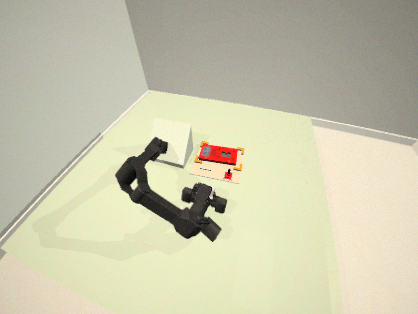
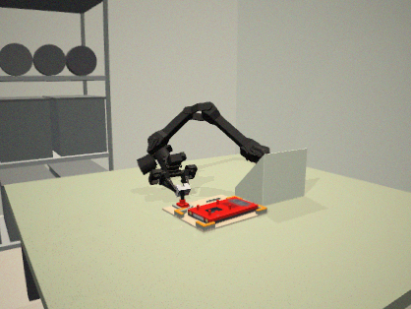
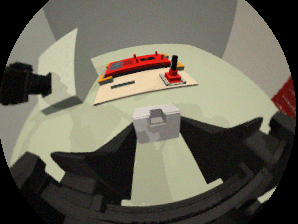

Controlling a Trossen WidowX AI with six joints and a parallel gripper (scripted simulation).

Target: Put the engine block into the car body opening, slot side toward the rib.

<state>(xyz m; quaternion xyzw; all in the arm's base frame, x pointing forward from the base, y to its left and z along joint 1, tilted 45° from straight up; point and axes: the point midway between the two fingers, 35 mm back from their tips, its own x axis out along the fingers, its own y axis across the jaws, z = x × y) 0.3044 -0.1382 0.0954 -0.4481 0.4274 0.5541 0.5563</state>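
My gripper tip is now 10 mm below the grey engine block. From my gripper tip the other things lie so: black upright peg (60 mm ahead, 120 mm to the left, 10 mm above).
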